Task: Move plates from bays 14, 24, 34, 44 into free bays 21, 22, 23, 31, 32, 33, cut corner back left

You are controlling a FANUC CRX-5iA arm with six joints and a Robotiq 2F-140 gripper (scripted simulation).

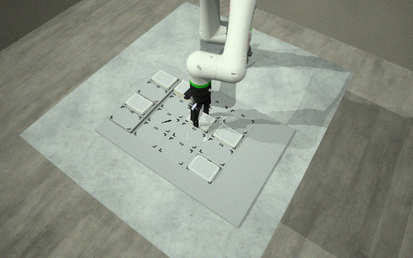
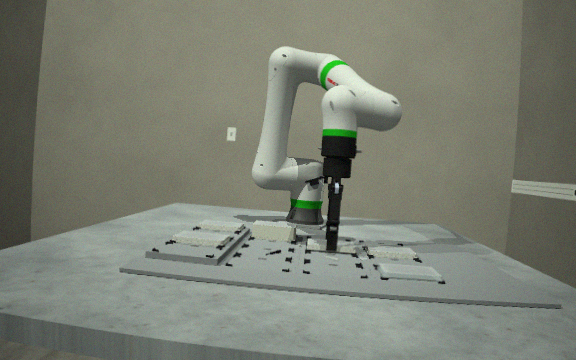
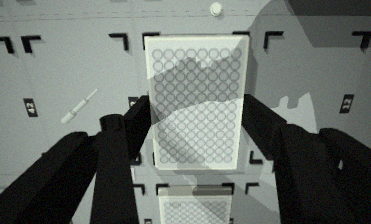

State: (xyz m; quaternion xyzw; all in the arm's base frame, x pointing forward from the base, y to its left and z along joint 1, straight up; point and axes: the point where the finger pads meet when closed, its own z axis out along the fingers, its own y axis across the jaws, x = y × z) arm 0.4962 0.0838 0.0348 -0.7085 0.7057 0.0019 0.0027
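Now: the sealed deep-well block 110 mm behind my hand, 160 mm to the right of it and 10 mm below it. Also, from my hand: plate 210 mm ahead, 160 mm to the left, 30 mm below; then white tip 110 mm ahead, 30 mm below; then thin black stick 110 mm ahead, 140 mm to the right, 30 mm below.
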